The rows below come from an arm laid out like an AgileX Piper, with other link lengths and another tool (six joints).
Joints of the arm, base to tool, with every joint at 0 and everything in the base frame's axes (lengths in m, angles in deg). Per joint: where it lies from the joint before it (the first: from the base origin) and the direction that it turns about. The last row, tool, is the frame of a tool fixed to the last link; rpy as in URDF.
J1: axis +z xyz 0 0 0.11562
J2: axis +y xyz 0 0 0
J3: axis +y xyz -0.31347 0 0.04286
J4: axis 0.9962 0 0.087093 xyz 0.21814 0 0.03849
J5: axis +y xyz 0 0 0
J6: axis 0.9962 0 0.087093 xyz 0.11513 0 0.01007
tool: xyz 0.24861 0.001 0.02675 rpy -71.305 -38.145 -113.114
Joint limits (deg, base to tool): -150..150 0..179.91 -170..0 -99.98..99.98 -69.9..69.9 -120..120
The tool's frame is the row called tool.
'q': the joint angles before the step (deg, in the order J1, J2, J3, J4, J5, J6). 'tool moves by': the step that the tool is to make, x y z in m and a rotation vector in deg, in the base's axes. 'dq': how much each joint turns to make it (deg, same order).
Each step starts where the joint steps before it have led.
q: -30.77 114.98 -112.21 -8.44 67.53 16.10
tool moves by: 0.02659 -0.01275 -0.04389 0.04 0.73 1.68
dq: 0.00 6.73 -1.41 0.10 -4.87 -1.08
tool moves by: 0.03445 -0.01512 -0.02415 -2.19 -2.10 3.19
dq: 0.00 4.47 -0.13 0.13 -7.63 -2.36
